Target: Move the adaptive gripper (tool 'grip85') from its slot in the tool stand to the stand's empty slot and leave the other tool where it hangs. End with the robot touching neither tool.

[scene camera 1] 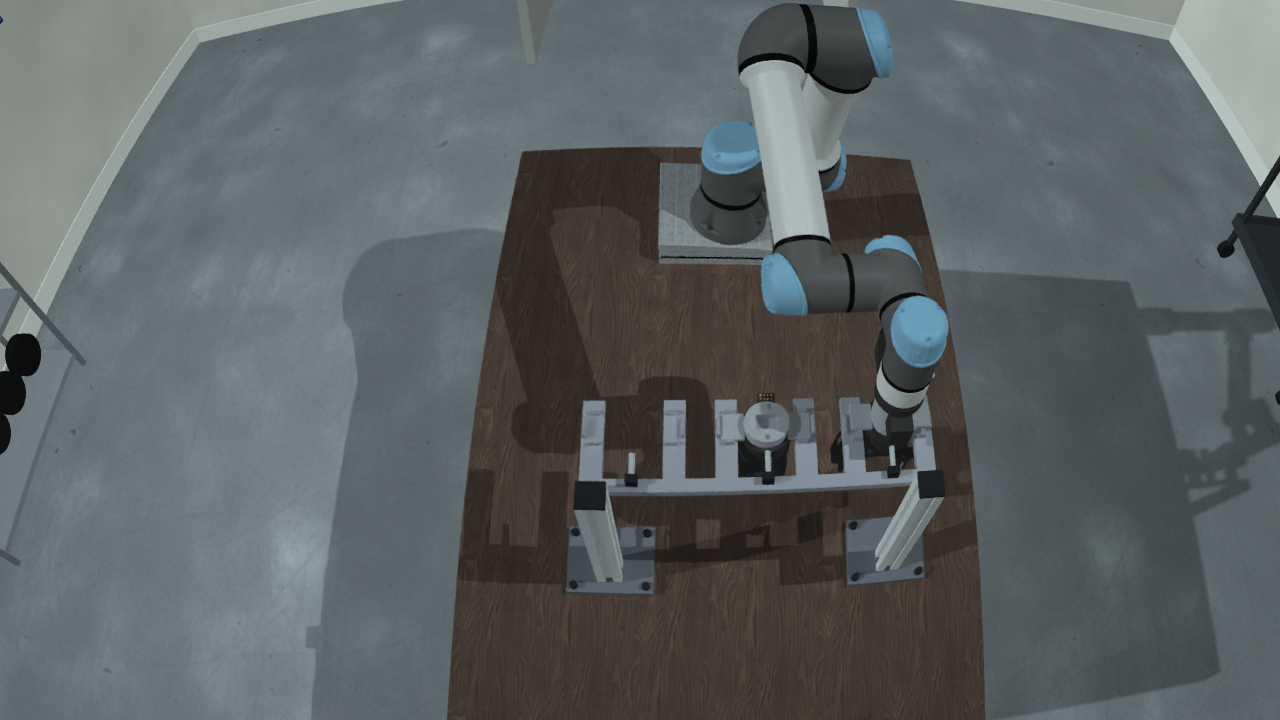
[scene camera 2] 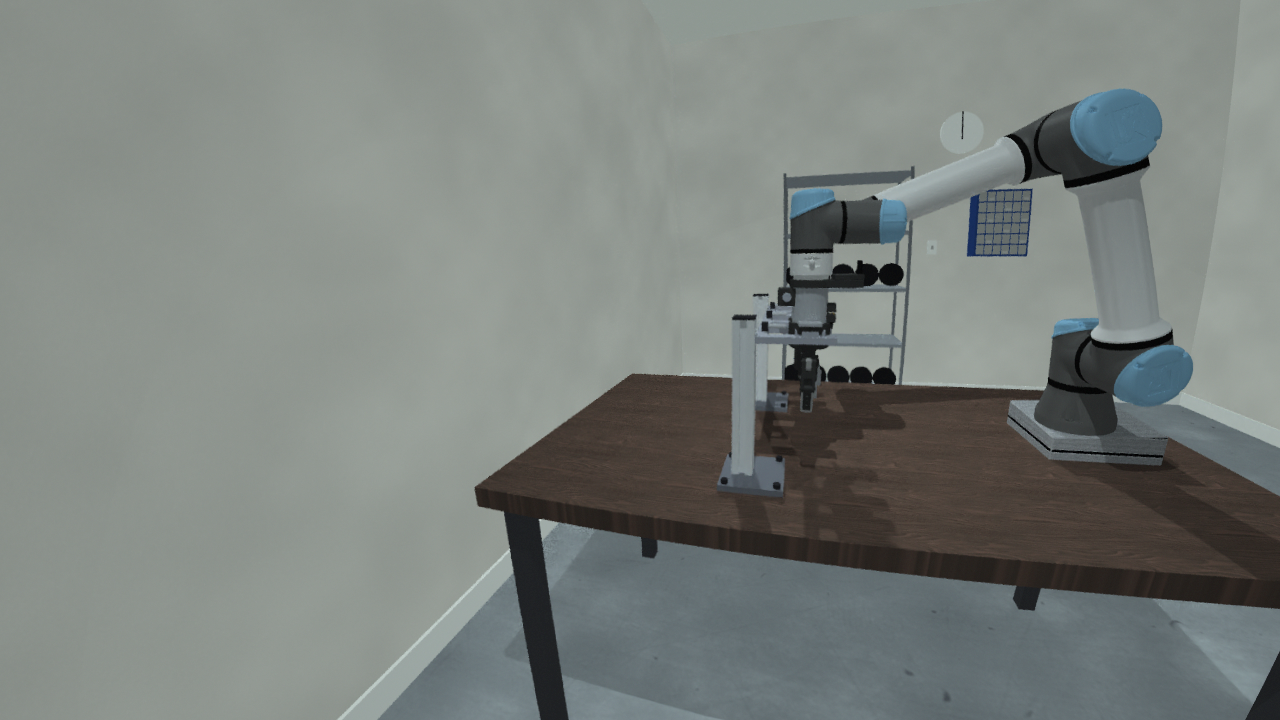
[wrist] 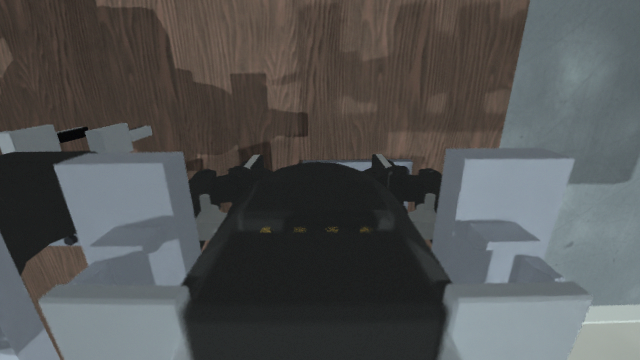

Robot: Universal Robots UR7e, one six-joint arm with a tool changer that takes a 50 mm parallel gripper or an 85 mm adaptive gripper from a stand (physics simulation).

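Places are measured from the arm's base along level axes (x down, y left, z ahead), in metres.
Pixels of known places: arm's base, origin of the base link: (scene camera 1: 728, 215) (scene camera 2: 1073, 421).
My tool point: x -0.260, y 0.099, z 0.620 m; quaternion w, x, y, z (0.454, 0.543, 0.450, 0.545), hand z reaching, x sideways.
Observation:
Ahead of a thing's pixels: the offset from my tool point to its top centre. "spot": to the spot under its first point. Level surfaces: height alone.
The adaptive gripper (scene camera 1: 872, 460) (scene camera 2: 807, 408) (wrist: 318, 161) is on the arm's wrist and points down, its fingers apart and empty. It stands between the two fork arms of the stand's right-hand slot in scene camera 1. Its grey side lugs @(spot: dz -0.023, dx +0.012, dy -0.042 m) (wrist: 115, 320) lie over or near the forks @(spot: dz -0.022, dx +0.036, dy +0.061 m) (wrist: 515, 200); I cannot tell if they rest on them. The other tool @(dz -0.035, dx +0.018, dy -0.177 m) (scene camera 1: 766, 424) (wrist: 35, 200) hangs in the middle slot of the tool stand (scene camera 1: 698, 486) (scene camera 2: 743, 394). The left slot's outer fork arm (scene camera 1: 593, 447) shows with no tool beside it. Parts of the fingers are hidden in scene camera 1.
Short pegs @(spot: dz -0.002, dx +0.022, dy -0.366 m) (scene camera 1: 631, 465) stand on the crossbar behind each slot. Two upright posts (scene camera 1: 599, 532) (scene camera 1: 910, 523) carry the stand on the wooden table @(dx +0.318 m) (scene camera 1: 716, 626) (scene camera 2: 939, 474). The robot's base plate (scene camera 1: 677, 205) (scene camera 2: 1105, 450) is at the table's far side in scene camera 1.

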